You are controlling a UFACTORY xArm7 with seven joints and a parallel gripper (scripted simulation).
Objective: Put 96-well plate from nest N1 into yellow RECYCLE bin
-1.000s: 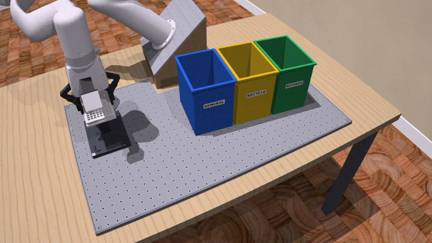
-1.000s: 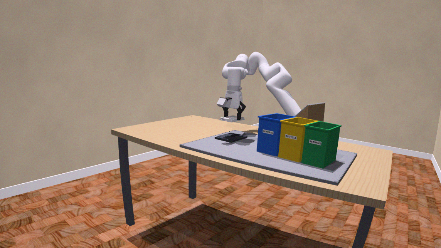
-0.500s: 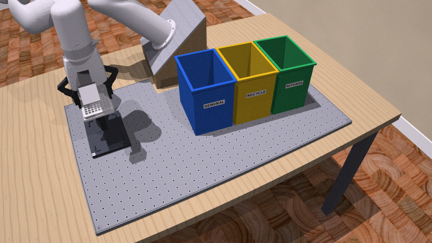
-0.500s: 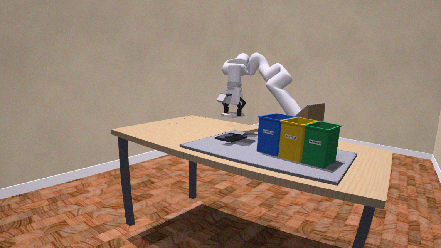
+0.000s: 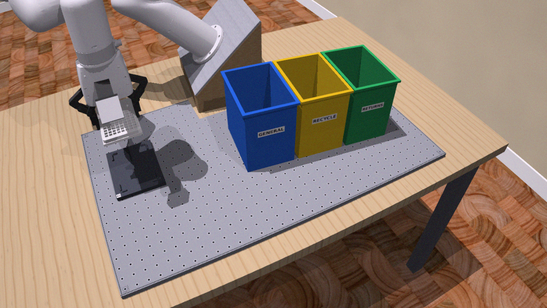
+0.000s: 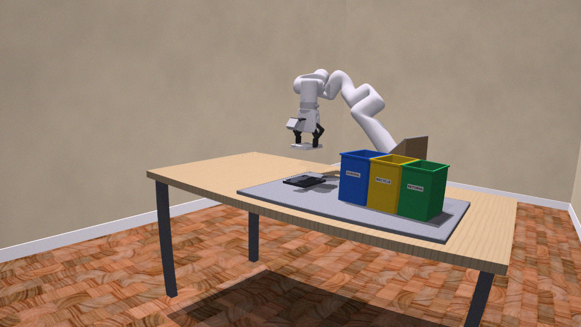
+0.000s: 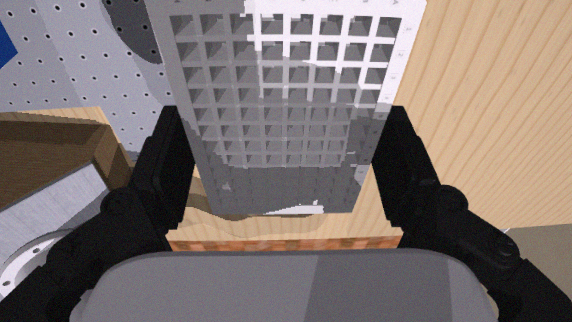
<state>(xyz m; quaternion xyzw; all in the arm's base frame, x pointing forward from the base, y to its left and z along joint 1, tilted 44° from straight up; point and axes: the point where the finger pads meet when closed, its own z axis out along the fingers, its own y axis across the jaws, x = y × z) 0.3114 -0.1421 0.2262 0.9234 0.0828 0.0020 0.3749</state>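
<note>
Right now the yellow recycle bin is 45 cm to the left of my hand, 8 cm below it and 1 cm behind it. Round my hand: blue general bin: 32 cm to the left, 8 cm below; then white 96-well plate: 1 cm below; then plate nest N1: 17 cm below.
</note>
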